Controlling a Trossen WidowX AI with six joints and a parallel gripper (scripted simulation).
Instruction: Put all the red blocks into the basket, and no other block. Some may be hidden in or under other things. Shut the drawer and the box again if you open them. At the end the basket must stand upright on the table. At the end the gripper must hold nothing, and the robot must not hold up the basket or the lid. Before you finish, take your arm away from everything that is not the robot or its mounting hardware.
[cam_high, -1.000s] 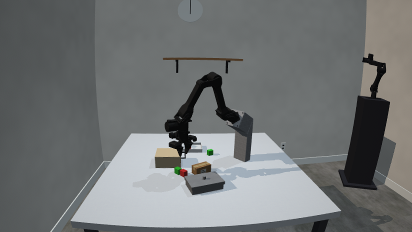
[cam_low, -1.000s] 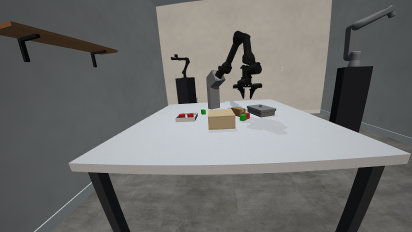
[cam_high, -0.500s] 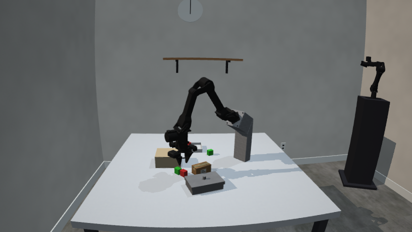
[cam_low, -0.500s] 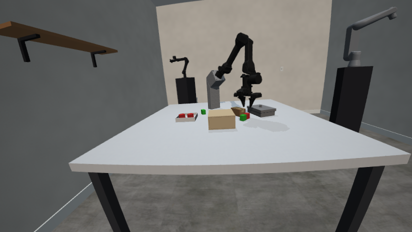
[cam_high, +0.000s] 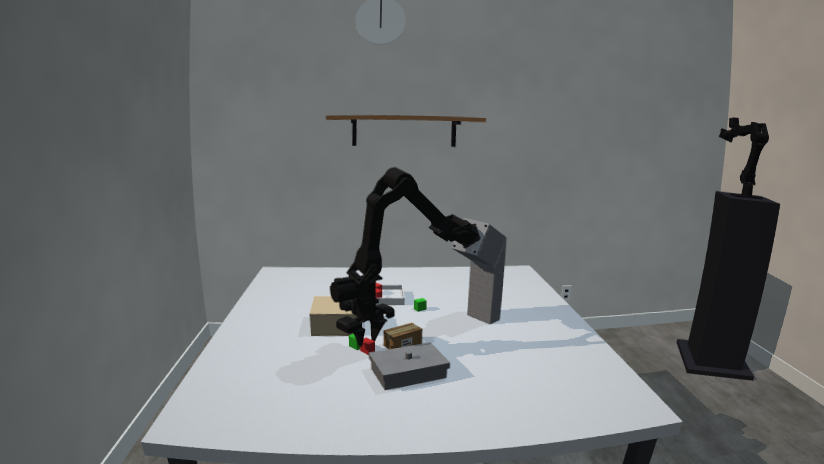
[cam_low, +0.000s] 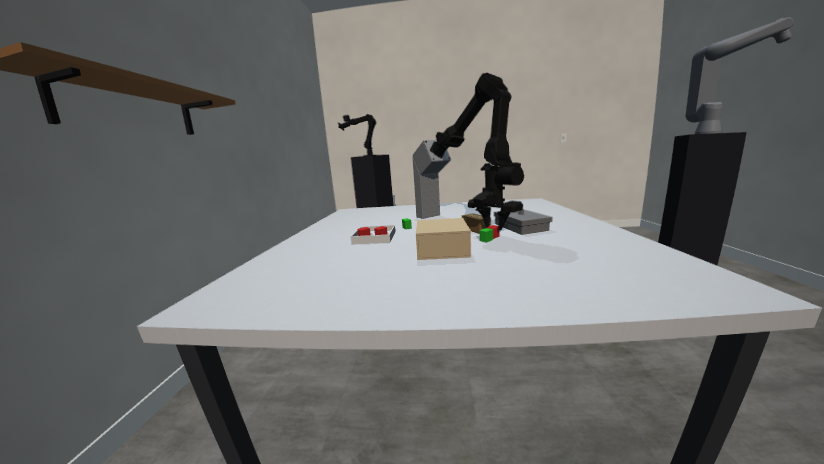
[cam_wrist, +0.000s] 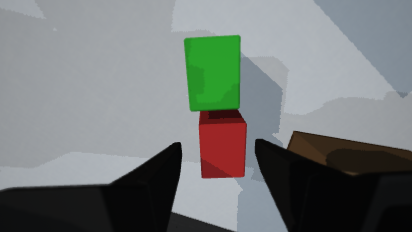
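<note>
Right now the shallow basket is 420 mm to the right of my hand, 140 mm ahead of it and 50 mm below it. The rest, counted from my hand: cardboard box (90 mm to the right, 80 mm behind, 30 mm below); then knobbed lid (160 mm behind, 70 mm to the left, 10 mm below); then dark grey box (160 mm behind, 70 mm to the left, 50 mm below).
</note>
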